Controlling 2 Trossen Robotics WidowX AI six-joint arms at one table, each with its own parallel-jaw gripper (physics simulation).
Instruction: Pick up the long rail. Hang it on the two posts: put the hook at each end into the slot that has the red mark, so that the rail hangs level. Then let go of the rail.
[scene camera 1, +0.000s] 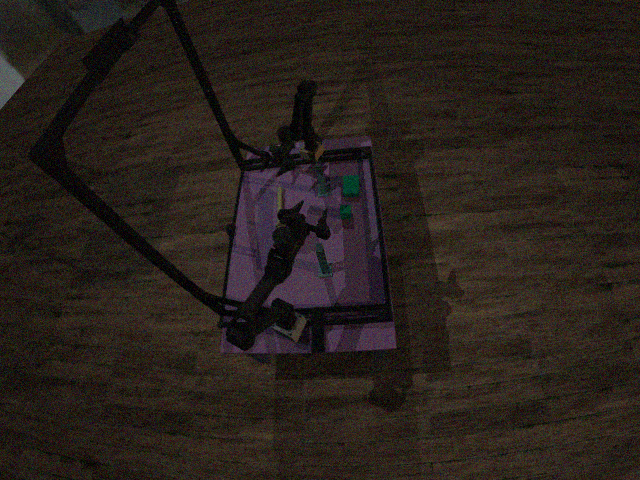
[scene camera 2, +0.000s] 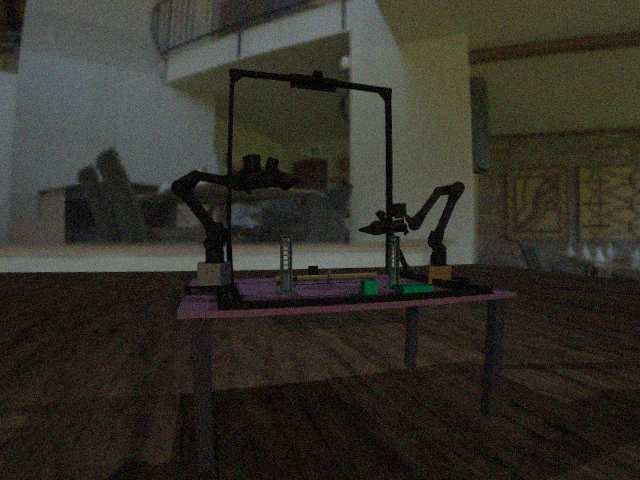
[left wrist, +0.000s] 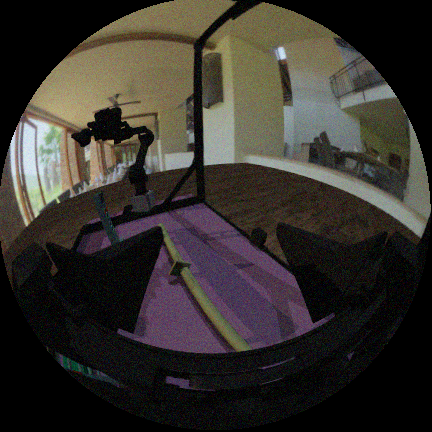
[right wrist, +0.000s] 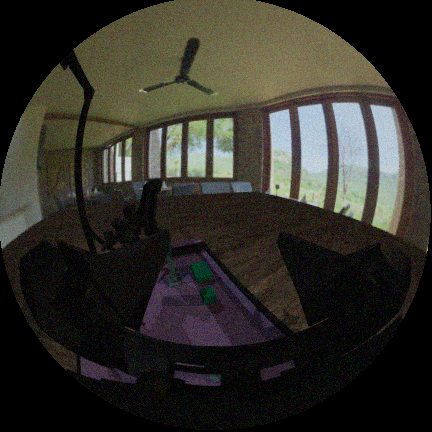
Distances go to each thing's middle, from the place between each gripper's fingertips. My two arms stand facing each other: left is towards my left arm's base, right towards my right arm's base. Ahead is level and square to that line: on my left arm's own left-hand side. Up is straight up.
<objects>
My left hand is 210 mm above the long rail (left wrist: 180, 267), 160 mm to the left of it and 30 mm short of it.
Now: the long rail 40 cm below my right hand, 25 cm behind it and 16 cm to the left of it.
</objects>
